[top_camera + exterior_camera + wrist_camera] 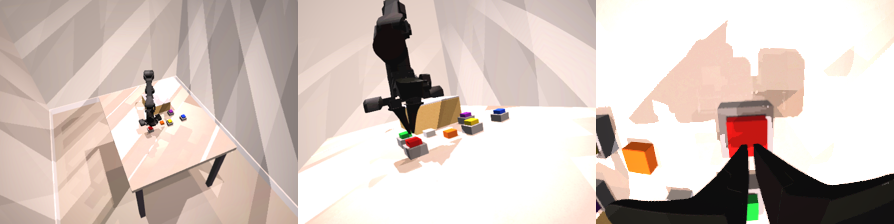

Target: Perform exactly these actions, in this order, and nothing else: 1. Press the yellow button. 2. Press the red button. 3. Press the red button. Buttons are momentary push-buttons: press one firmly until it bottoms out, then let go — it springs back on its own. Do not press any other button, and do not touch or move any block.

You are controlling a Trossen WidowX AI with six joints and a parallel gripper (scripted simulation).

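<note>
The red button is 2 cm below my gripper tip. From my gripper tip the other things lie so: white block 11 cm behind, 9 cm to the left, 4 cm below; orange block 4 cm behind, 13 cm to the left, 4 cm below; green button 9 cm behind, 1 cm to the left, 2 cm below.
</note>
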